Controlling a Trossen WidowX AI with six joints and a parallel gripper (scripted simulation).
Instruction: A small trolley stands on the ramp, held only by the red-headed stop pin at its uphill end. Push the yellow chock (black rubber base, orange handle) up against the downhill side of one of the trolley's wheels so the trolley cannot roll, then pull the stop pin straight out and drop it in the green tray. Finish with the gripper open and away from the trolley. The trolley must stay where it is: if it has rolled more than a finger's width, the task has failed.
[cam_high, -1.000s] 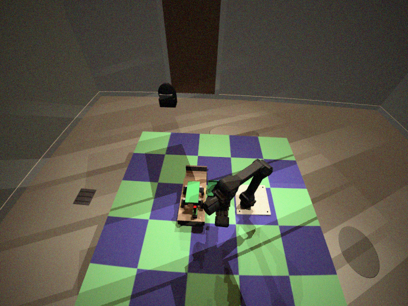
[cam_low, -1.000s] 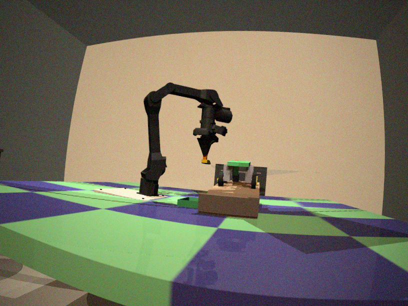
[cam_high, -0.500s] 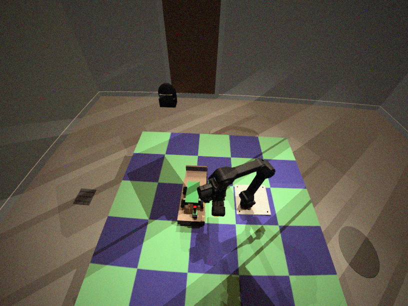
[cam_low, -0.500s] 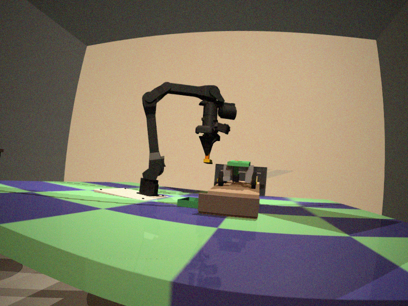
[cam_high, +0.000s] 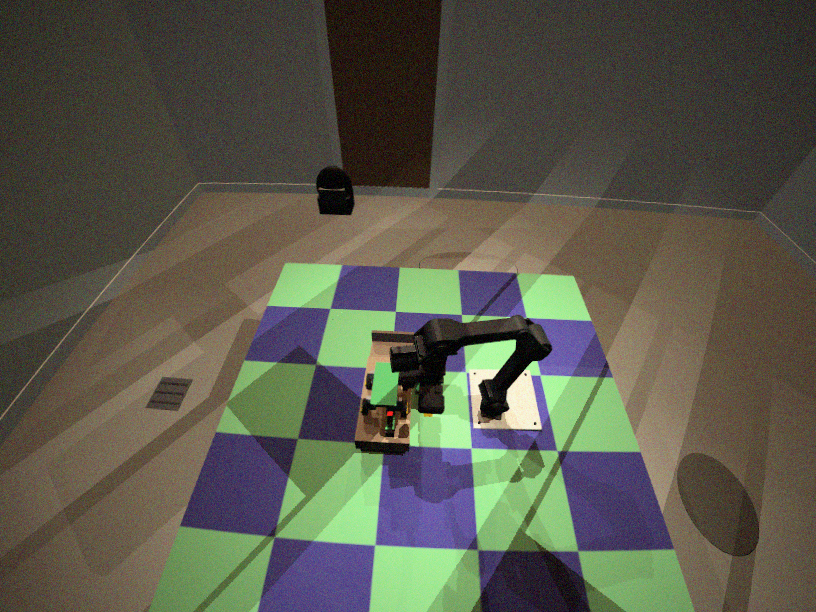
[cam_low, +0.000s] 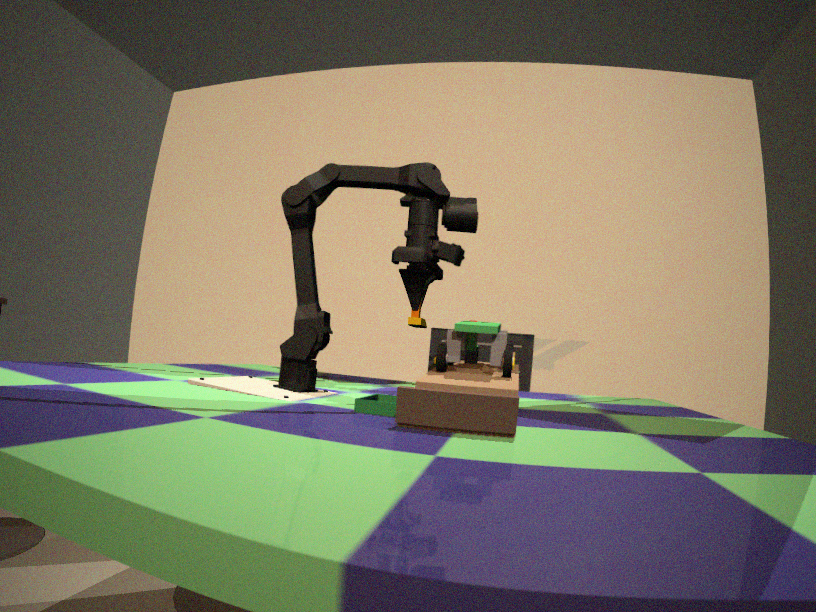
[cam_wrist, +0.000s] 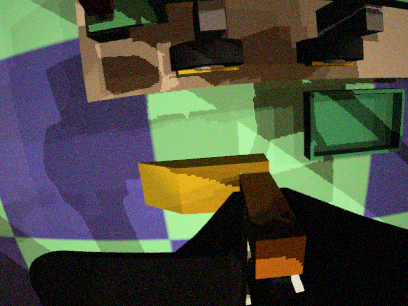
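Now: the red-headed stop pin 9 cm to the left of my gripper tip, 8 cm ahead of it and 4 cm below it. Round my gripper tip: yellow chock 2 cm to the left, 1 cm below; then green tray 18 cm below, 14 cm to the right, 3 cm ahead; then trolley 12 cm ahead, 6 cm below.
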